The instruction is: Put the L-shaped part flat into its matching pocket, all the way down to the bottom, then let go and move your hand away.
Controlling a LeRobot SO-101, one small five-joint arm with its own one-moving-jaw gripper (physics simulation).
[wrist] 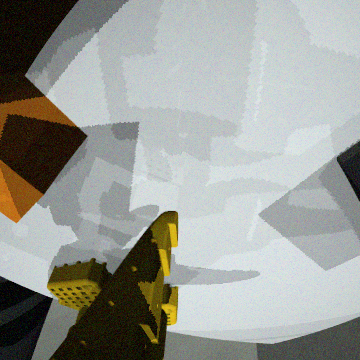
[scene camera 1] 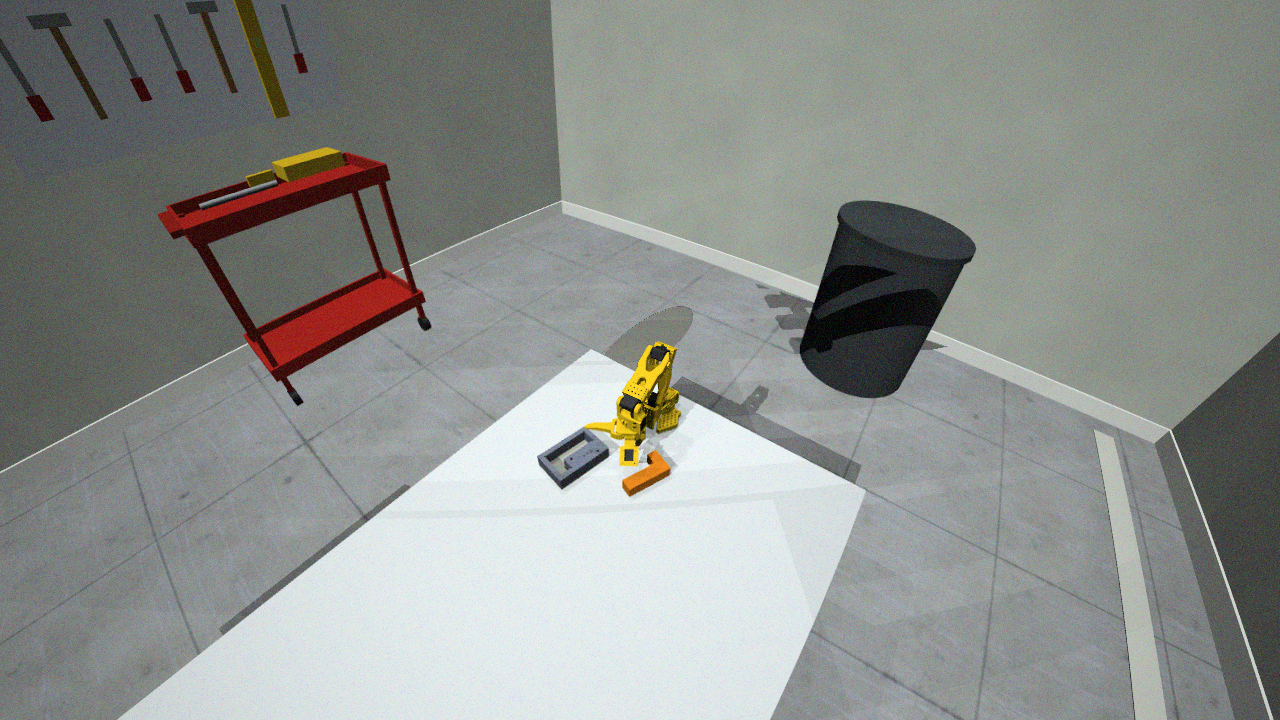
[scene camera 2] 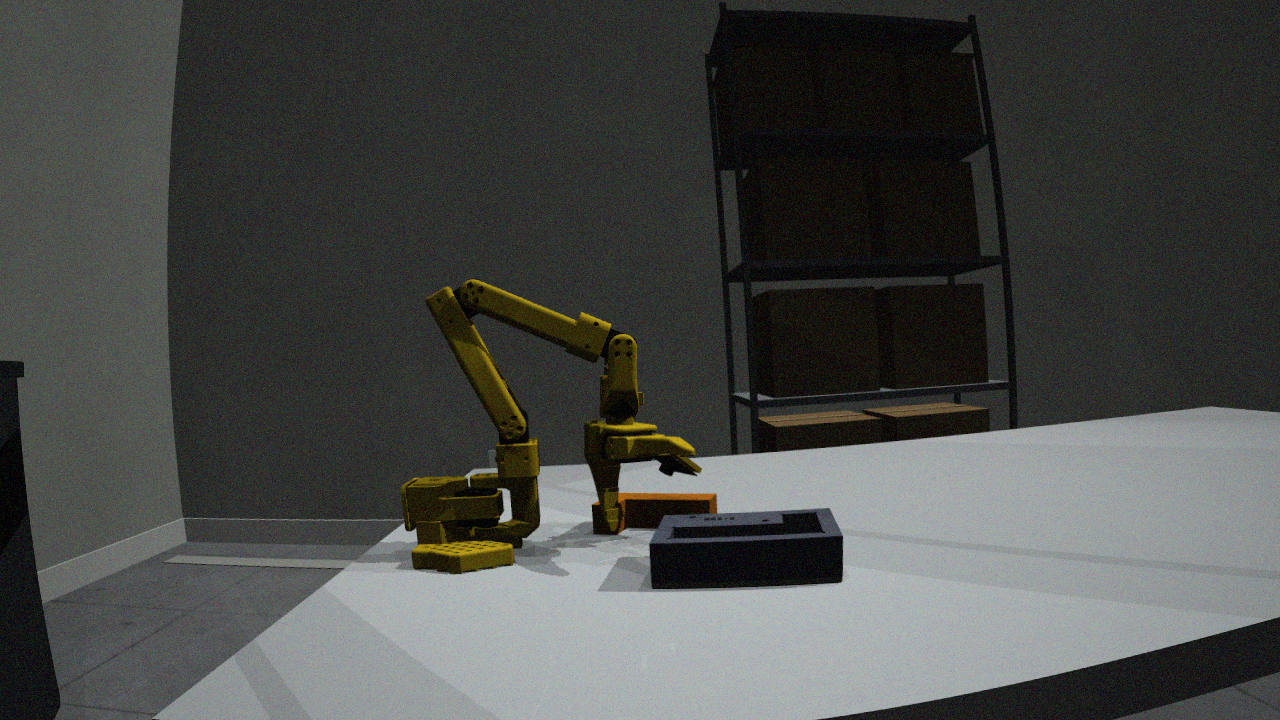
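Where they show: hand, tool point: [wrist: 177, 223] [scene camera 2: 613, 526]; arm's base, link origin: [scene camera 1: 654, 422] [scene camera 2: 490, 555].
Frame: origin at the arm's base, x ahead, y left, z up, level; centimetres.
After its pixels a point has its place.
The orange L-shaped part [scene camera 1: 646, 480] {y 9.7, x 17.3, z 2.9 cm} [scene camera 2: 673, 511] {y 6.7, x 17.0, z 1.8 cm} [wrist: 47, 142] {y 6.5, x 11.6, z 1.5 cm} lies flat on the white table, outside the pocket. In the wrist view part of it shows at the left edge. The dark grey block [scene camera 1: 588, 455] {y -4.4, x 20.4, z 3.8 cm} [scene camera 2: 747, 562] {y -12.4, x 21.0, z 2.0 cm} [wrist: 353, 165] {y -2.3, x 16.0, z 0.9 cm} with the empty pocket sits apart from it; a corner shows at the wrist view's right edge. My gripper [scene camera 1: 614, 442] {y 1.8, x 11.2, z 1.9 cm} [scene camera 2: 653, 498] is fully open and empty. Its fixed jaw [wrist: 169, 225] {y 2.2, x 11.6, z 2.4 cm} points down with the tip low near the table, beside the part's short leg, apart from it in the wrist view. The moving jaw is swung out toward the block's side.
The white table [scene camera 1: 501, 608] {y 4.2, x 55.8, z 0.0 cm} [scene camera 2: 984, 537] {y -7.6, x 42.9, z 0.0 cm} carries the arm's base at its corner. A red cart [scene camera 1: 335, 326] and a black bin [scene camera 1: 881, 313] stand on the floor beyond. A shelf rack [scene camera 2: 995, 179] with boxes stands behind the table.
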